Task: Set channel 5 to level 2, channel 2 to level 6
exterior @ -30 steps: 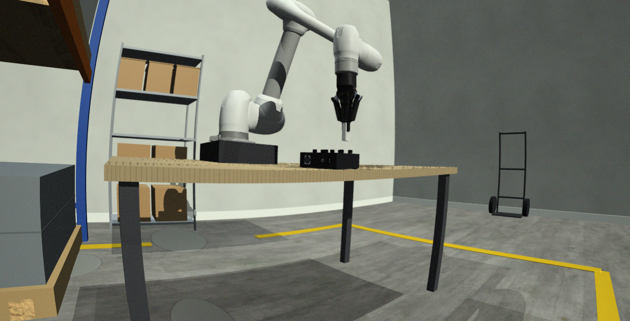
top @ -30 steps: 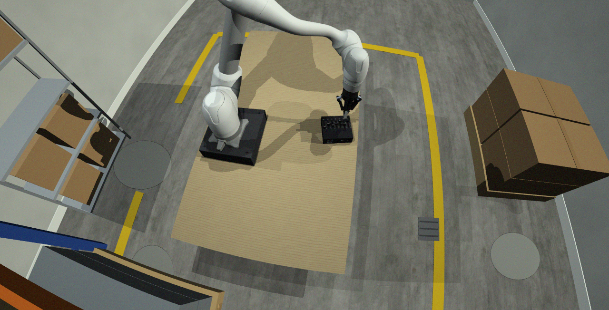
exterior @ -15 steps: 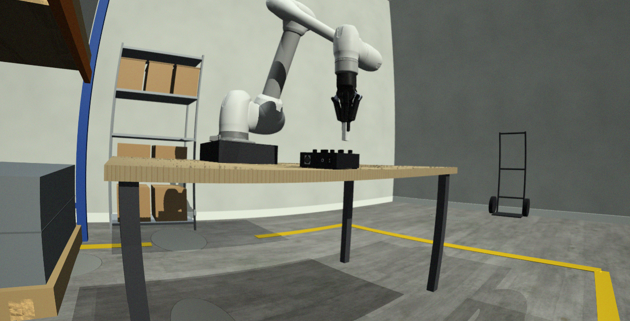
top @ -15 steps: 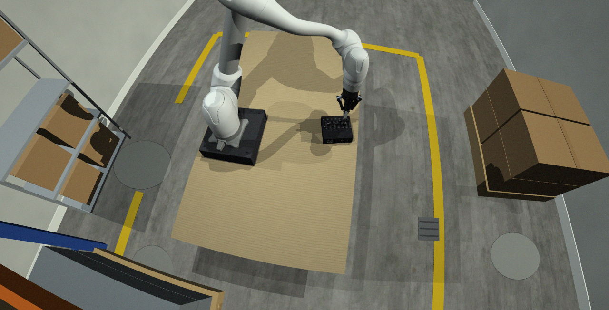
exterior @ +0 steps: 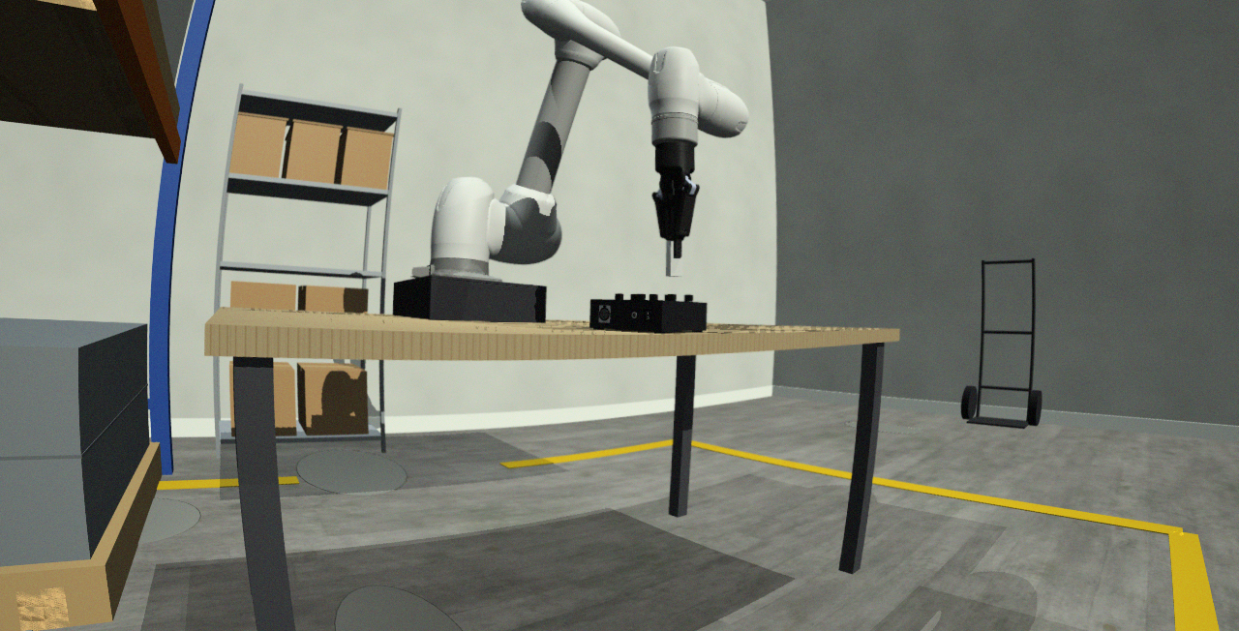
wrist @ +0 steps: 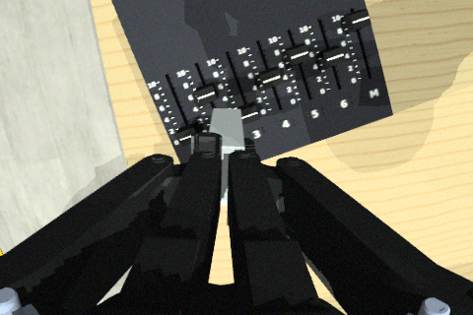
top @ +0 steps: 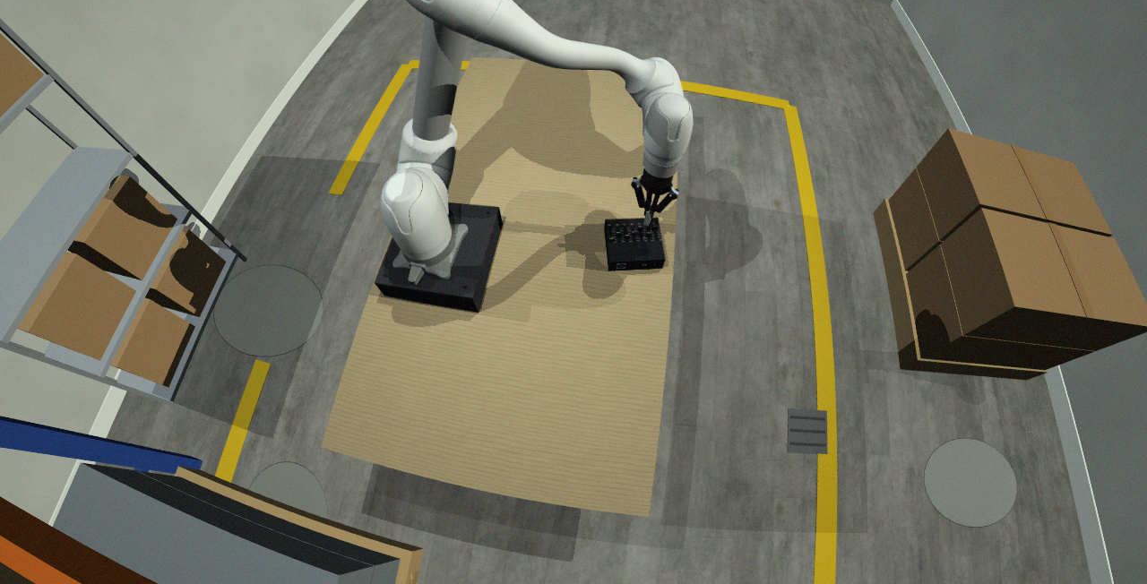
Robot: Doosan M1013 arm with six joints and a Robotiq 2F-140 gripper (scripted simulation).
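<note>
Now: the channel 5 fader cap 5 cm behind my hand, 4 cm to the right of it and 7 cm below it. Also, from my hand: fader 1 cap (3 cm ahead, 1 cm to the left, 7 cm below); fader 3 cap (2 cm behind, 7 cm below); channel 2 fader cap (1 cm ahead, 1 cm to the right, 7 cm below).
</note>
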